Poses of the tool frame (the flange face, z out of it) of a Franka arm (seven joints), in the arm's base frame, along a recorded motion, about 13 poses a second.
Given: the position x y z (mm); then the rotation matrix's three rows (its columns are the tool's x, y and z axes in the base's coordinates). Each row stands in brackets.
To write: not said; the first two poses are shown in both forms.
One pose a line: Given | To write
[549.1 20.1 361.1], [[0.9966 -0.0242 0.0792], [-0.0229 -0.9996 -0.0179], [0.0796 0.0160 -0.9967]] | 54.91 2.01 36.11 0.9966 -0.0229 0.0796 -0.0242 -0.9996 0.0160
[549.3 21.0 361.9], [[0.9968 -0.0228 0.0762], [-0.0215 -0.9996 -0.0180], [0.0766 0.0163 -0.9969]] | 54.93 2.10 36.19 0.9968 -0.0215 0.0766 -0.0228 -0.9996 0.0163
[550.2 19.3 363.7], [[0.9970 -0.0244 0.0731], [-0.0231 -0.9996 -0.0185], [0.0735 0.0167 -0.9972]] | 55.02 1.93 36.37 0.9970 -0.0231 0.0735 -0.0244 -0.9996 0.0167
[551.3 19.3 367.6], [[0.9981 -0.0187 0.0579], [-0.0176 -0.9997 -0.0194], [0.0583 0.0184 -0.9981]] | 55.13 1.93 36.76 0.9981 -0.0176 0.0583 -0.0187 -0.9997 0.0184
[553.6 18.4 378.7], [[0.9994 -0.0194 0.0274], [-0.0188 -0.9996 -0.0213], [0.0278 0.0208 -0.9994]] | 55.36 1.84 37.87 0.9994 -0.0188 0.0278 -0.0194 -0.9996 0.0208
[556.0 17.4 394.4], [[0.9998 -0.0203 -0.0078], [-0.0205 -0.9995 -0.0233], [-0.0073 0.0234 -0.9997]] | 55.60 1.74 39.44 0.9998 -0.0205 -0.0073 -0.0203 -0.9995 0.0234
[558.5 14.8 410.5], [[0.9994 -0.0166 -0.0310], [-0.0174 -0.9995 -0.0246], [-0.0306 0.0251 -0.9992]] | 55.85 1.48 41.05 0.9994 -0.0174 -0.0306 -0.0166 -0.9995 0.0251
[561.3 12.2 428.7], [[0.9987 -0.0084 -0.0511], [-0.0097 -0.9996 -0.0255], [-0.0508 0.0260 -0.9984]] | 56.13 1.22 42.87 0.9987 -0.0097 -0.0508 -0.0084 -0.9996 0.0260
